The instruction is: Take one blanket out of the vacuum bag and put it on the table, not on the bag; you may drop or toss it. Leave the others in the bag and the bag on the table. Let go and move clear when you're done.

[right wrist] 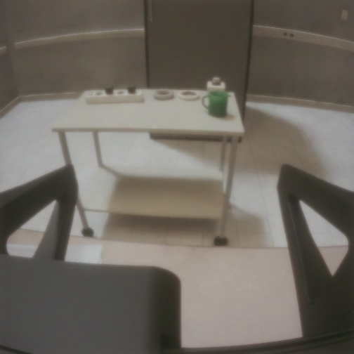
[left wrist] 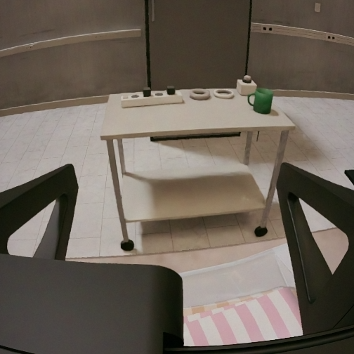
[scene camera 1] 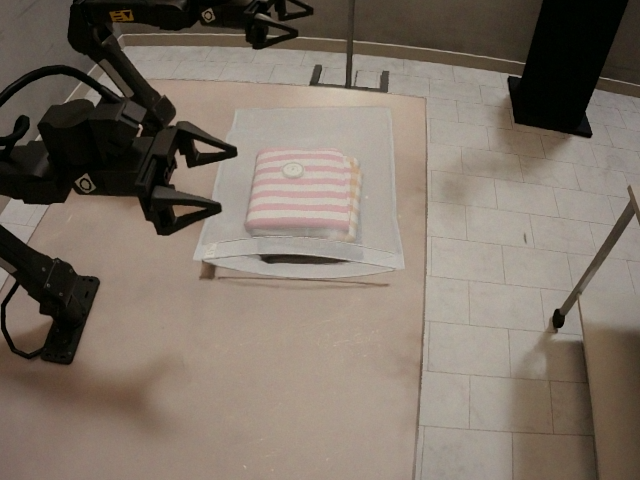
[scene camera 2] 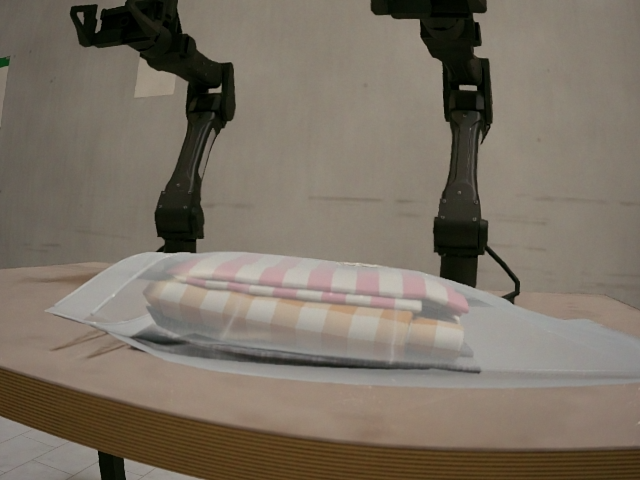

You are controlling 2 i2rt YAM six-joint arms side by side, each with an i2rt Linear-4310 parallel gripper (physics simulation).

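Observation:
The translucent vacuum bag (scene camera 1: 310, 129) (scene camera 2: 547, 351) (left wrist: 230, 280) lies on the table (scene camera 1: 258, 361) (scene camera 2: 361, 413), its mouth parted at the near edge in scene camera 1 and at the left in scene camera 2. Inside, a pink-and-white striped blanket (scene camera 1: 299, 198) (scene camera 2: 320, 276) (left wrist: 250, 320) lies on an orange-and-white checked blanket (scene camera 1: 354, 180) (scene camera 2: 310, 320), with a dark grey blanket (scene camera 2: 310, 359) lowest. My left gripper (scene camera 1: 304, 21) (left wrist: 176, 174) is open and empty, high beyond the bag. My right gripper (scene camera 1: 227, 179) (scene camera 2: 108, 12) (right wrist: 177, 175) is open and empty, raised above the table.
A white wheeled cart (scene camera 1: 615, 330) (left wrist: 200, 117) (right wrist: 150, 117) stands past the table edge, carrying a green mug (left wrist: 263, 101) (right wrist: 217, 104), a power strip (left wrist: 152, 100) (right wrist: 114, 97) and rings. A black column (scene camera 1: 568, 62) and a thin stand (scene camera 1: 349, 46) stand on the floor.

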